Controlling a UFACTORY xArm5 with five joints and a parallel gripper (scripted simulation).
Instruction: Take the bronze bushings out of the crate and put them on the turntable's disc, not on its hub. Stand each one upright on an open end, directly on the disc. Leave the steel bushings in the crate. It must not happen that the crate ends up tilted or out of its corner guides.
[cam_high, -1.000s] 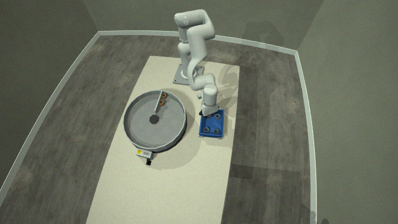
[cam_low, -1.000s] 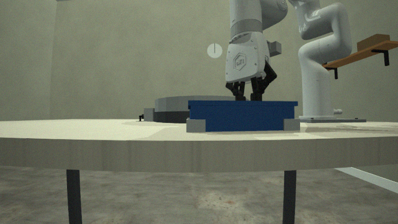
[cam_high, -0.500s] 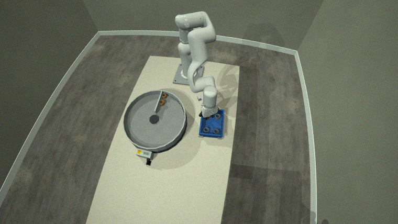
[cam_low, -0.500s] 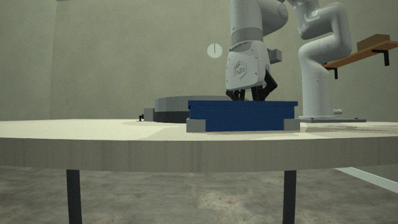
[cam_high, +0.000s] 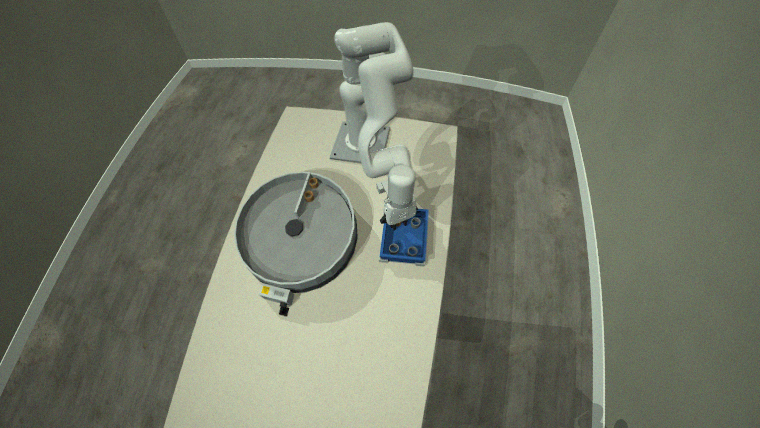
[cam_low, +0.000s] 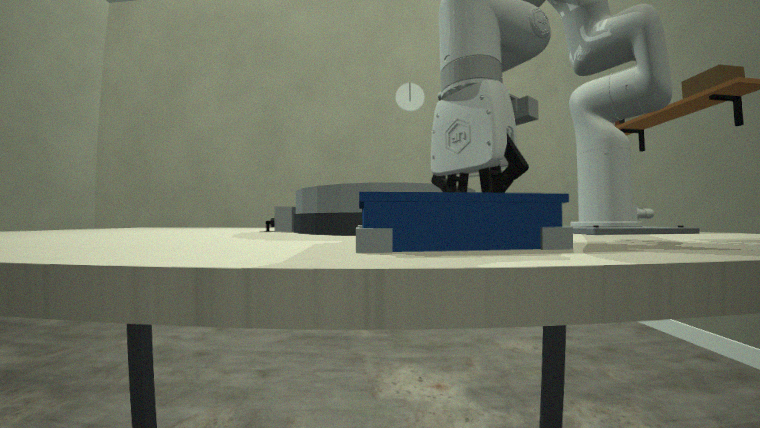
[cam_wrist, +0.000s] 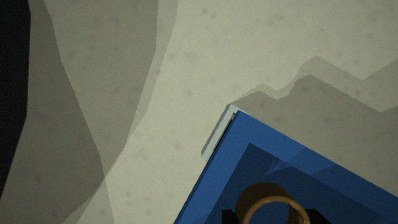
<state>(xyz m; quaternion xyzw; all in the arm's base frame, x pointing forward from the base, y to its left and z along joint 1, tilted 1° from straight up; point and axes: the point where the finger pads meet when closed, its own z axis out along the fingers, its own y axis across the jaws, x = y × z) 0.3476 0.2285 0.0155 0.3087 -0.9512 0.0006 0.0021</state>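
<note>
My hand is 4 cm short of the blue crate, 3 cm to the right of it and 1 cm above it. Round my hand: grey turntable disc: 11 cm ahead, 34 cm to the right, 2 cm above.
</note>
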